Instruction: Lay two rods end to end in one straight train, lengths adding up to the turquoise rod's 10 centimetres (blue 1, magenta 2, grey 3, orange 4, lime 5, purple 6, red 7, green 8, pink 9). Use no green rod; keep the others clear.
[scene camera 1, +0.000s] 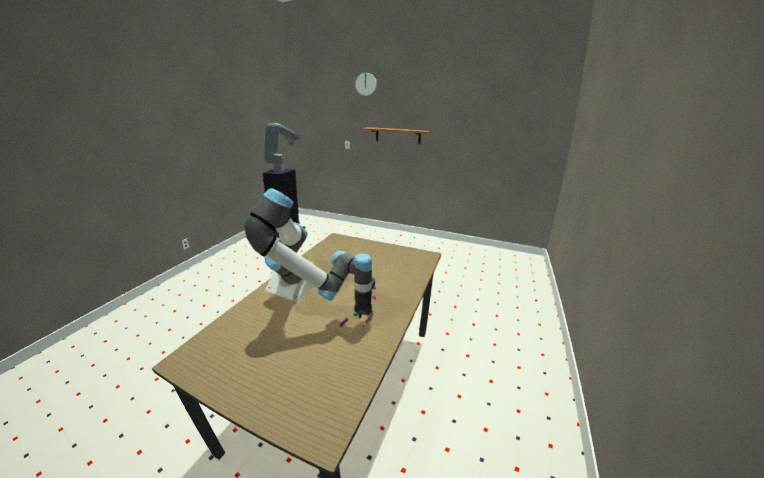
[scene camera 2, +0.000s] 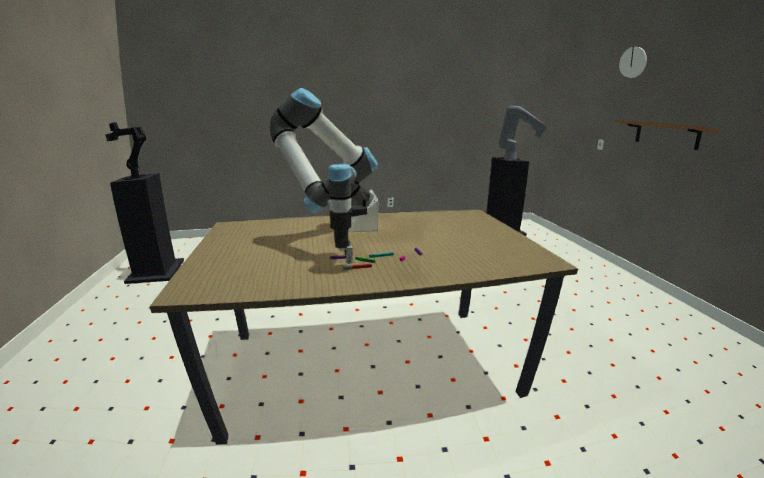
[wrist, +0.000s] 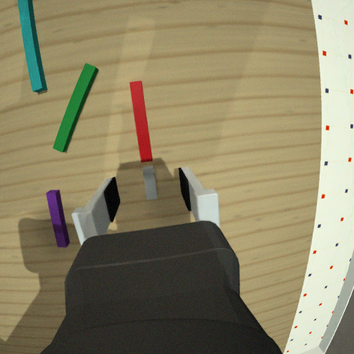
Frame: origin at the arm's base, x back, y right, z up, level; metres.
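Seen in the pictures: gripper, fingertip midpoint: (scene camera 1: 365, 318) (scene camera 2: 348, 260).
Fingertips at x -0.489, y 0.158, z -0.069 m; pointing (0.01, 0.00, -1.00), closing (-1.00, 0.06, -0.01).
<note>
A point is followed by its place in that frame.
The red rod (wrist: 141, 121) (scene camera 2: 362, 266) {y 0.108, x -0.496, z -0.097 m} lies flat on the table. The grey rod (wrist: 150, 183) (scene camera 2: 347, 267) {y 0.164, x -0.492, z -0.097 m} lies at its near end in the wrist view, roughly in line with it, with a narrow gap between their ends. My gripper (wrist: 148, 185) (scene camera 2: 349, 255) {y 0.158, x -0.489, z -0.069 m} is open, its fingers apart on either side of the grey rod and touching neither rod in the wrist view. The turquoise rod (wrist: 32, 47) (scene camera 2: 381, 255) {y 0.012, x -0.411, z -0.098 m} lies at the upper left of the wrist view. The fingertips' exact height is hard to tell.
The green rod (wrist: 76, 107) (scene camera 2: 365, 259) {y 0.084, x -0.440, z -0.095 m} lies between turquoise and red. A purple rod (wrist: 58, 218) (scene camera 1: 343, 321) {y 0.187, x -0.387, z -0.093 m} lies left of the gripper in the wrist view. A magenta rod (scene camera 2: 402, 258) {y -0.059, x -0.463, z -0.096 m} and another purple rod (scene camera 2: 418, 251) {y -0.147, x -0.410, z -0.096 m} lie farther right in scene camera 2.
</note>
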